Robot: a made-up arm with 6 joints.
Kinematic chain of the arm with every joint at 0, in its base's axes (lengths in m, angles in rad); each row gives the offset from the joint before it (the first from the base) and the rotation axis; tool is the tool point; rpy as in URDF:
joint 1: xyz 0 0 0.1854 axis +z
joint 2: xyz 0 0 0 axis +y
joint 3: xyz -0.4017 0 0.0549 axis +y
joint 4: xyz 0.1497 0 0.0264 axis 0.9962 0 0.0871
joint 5: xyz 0 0 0 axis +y
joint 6: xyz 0.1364 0 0.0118 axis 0.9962 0 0.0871
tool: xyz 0 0 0 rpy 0 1.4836 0
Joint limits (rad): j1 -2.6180..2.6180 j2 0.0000..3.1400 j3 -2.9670..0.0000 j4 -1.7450..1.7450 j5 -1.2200..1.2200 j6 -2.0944..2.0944
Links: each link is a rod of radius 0.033 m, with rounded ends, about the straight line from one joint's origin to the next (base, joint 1, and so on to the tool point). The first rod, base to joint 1, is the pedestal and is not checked.
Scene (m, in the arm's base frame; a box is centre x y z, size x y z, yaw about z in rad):
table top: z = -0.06
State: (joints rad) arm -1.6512 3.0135 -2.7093 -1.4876 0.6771 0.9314
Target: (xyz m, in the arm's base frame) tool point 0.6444 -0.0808 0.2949
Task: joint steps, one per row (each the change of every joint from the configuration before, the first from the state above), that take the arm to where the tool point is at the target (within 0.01 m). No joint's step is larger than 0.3 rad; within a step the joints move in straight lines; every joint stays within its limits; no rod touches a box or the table.
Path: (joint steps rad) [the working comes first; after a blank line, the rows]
Joints at the target: 0.0159 2.7313 -2.6443 -1.4215 0.7365 0.9314
Straight joint move there: clear.

1: 0.2778 -0.0470 0.0108 0.0110 0.0099 0.0000
2: 0.2779 -0.0471 0.0109 0.0110 0.0099 0.0000
3: 0.2778 -0.0470 0.0108 0.0111 0.0099 0.0000
4: 0.2779 -0.0470 0.0108 0.0110 0.0099 0.0000
5: 0.2778 -0.0470 0.0108 0.0110 0.0099 0.0000
6: 0.2779 -0.0471 0.0109 0.0110 0.0099 0.0000

